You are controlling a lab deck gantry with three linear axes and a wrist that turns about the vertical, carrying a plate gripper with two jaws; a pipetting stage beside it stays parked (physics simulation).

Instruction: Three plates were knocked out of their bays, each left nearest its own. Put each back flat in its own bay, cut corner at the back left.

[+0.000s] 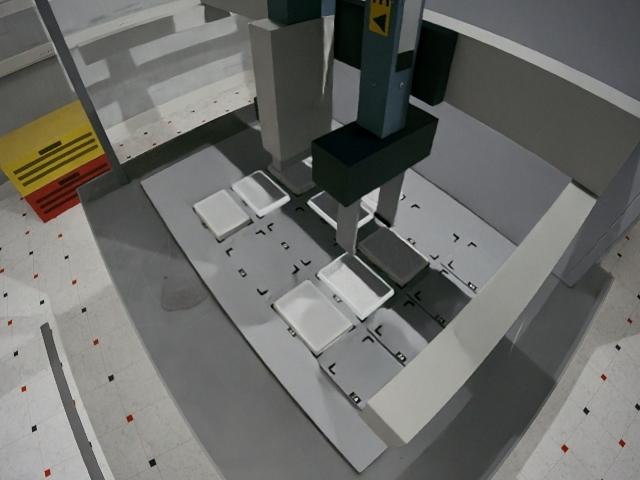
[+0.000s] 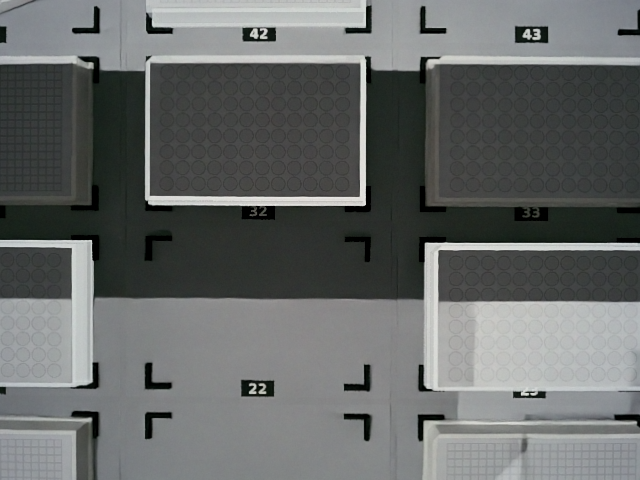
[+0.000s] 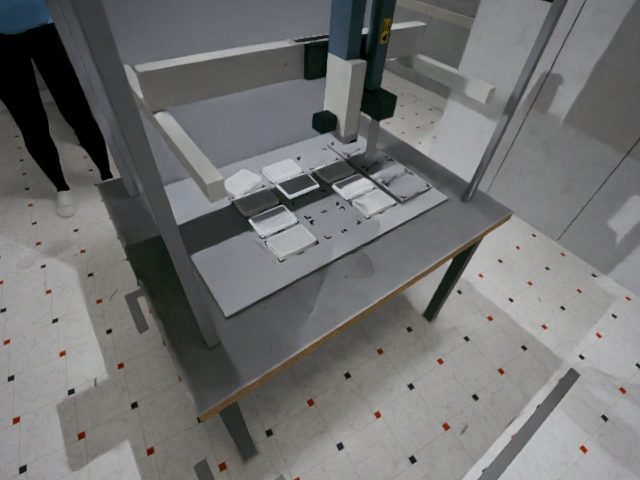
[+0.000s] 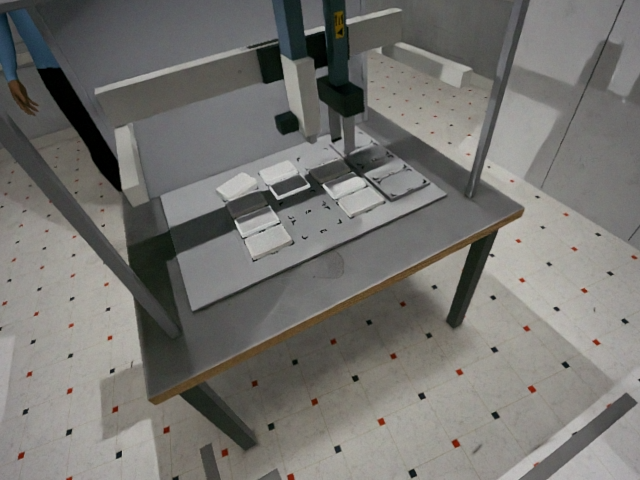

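Where they show: gripper, between the fingertips: (image 1: 365,233) (image 3: 360,148) (image 4: 343,146); robot's base, origin of its link: (image 1: 194,209) (image 3: 280,261) (image 4: 254,260).
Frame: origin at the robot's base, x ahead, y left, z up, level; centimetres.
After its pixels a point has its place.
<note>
A white round-welled plate (image 1: 356,285) @(x 40.0, y 14.4, z 1.4 cm) (image 2: 537,320) @(x 38.8, y 14.9, z 1.4 cm) (image 3: 354,187) @(x 38.5, y 13.5, z 1.4 cm) (image 4: 344,186) @(x 38.5, y 13.5, z 1.4 cm) lies flat and square within the corner marks of bay 23. A white plate (image 3: 243,181) @(x 7.4, y 36.6, z 1.6 cm) (image 4: 236,186) @(x 6.2, y 36.0, z 1.6 cm) lies turned askew at the back left, behind the shaded plate of the left column. Another plate (image 2: 258,15) @(x 22.9, y 32.3, z 1.0 cm) (image 3: 281,169) @(x 22.4, y 36.0, z 1.4 cm) (image 4: 279,172) @(x 22.8, y 34.8, z 1.4 cm) lies square in bay 42. A plate (image 2: 255,129) @(x 22.9, y 25.6, z 1.4 cm) (image 3: 296,184) @(x 22.1, y 25.6, z 1.4 cm) (image 4: 289,186) @(x 22.5, y 24.7, z 1.4 cm) lies square in bay 32. My gripper (image 1: 367,237) @(x 39.7, y 15.0, z 16.0 cm) (image 4: 342,146) @(x 39.7, y 15.0, z 16.0 cm) is open and empty, raised above the deck on the right side. The cut corners are hard to make out.
Plates stand in bay 33 (image 1: 393,255) @(x 39.8, y 25.0, z 1.4 cm) (image 2: 537,129) @(x 38.8, y 25.7, z 1.4 cm) and in front of bay 23 (image 1: 314,316) @(x 39.9, y 4.3, z 1.4 cm) (image 3: 373,202) @(x 38.7, y 3.9, z 1.4 cm). More plates (image 3: 272,221) @(x 5.6, y 14.0, z 1.4 cm) (image 3: 291,241) @(x 6.0, y 3.7, z 1.4 cm) stand in the left column. The parked pipetting stage (image 1: 297,87) (image 3: 343,98) (image 4: 299,98) hangs left of the gripper.
</note>
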